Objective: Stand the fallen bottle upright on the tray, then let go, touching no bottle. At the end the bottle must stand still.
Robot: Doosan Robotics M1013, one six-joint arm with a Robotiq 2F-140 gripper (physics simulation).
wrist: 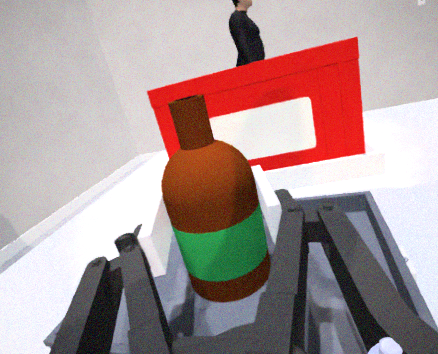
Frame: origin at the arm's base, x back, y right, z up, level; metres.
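Seen in the pictures: gripper, fingertip midpoint: (211,193).
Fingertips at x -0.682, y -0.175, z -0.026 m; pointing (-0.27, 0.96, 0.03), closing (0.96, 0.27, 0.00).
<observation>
Pixels of each thing's top centre, then the offset from my fingertips to it. "*": a spot on its surface instead. Level surfaces: height alone.
- brown bottle at its top centre: (183,98) dx +0.003, dy -0.009, dz +0.081 m
- grey tray at a spot on its surface: (372,215) * dx +0.131, dy +0.039, dz -0.061 m
- red crate at its top centre: (247,65) dx +0.018, dy +0.264, dz +0.095 m
- white surface at its surface level: dz -0.081 m
A brown bottle (212,185) with a green band is between the white finger pads in the middle of the wrist view, its neck pointing up and its base down, leaning slightly left in the picture. My gripper (211,193) is shut on the bottle around its body. The grey tray (372,215) lies below and behind the bottle, partly hidden by the gripper's linkages. Whether the bottle's base touches the tray floor cannot be told. Another pale white rounded thing (387,346) shows at the lower right edge.
A red crate (335,105) with a white panel stands beyond the tray on the white surface (90,250). A person in black (246,37) is behind the crate. Grey walls are at the back.
</observation>
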